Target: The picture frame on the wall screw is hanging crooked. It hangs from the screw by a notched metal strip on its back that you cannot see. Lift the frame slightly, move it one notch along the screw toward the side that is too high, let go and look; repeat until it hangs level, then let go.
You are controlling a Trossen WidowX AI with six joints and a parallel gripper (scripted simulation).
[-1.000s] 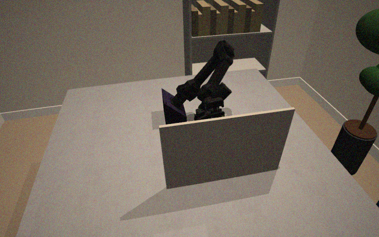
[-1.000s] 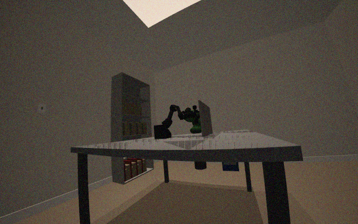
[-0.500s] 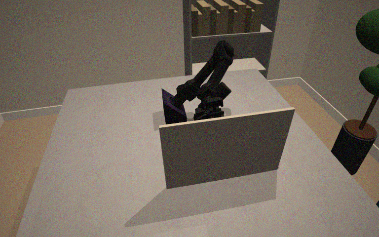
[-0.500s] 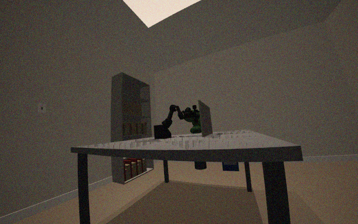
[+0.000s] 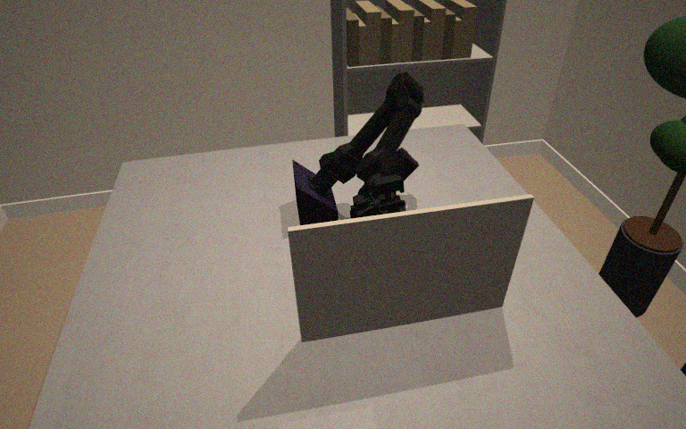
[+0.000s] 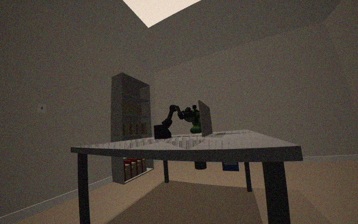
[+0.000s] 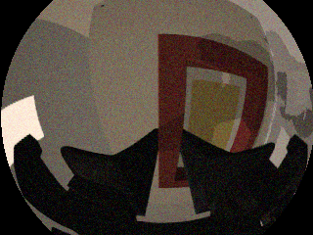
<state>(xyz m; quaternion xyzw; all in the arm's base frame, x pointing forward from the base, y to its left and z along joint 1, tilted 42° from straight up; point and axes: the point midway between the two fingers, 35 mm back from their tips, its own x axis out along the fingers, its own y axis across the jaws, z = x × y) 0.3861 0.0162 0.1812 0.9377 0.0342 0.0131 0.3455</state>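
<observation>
My gripper tip is 5 cm above the dark red picture frame. Round my gripper tip: wall panel: 1 cm ahead, 2 cm to the left, 7 cm below.
</observation>
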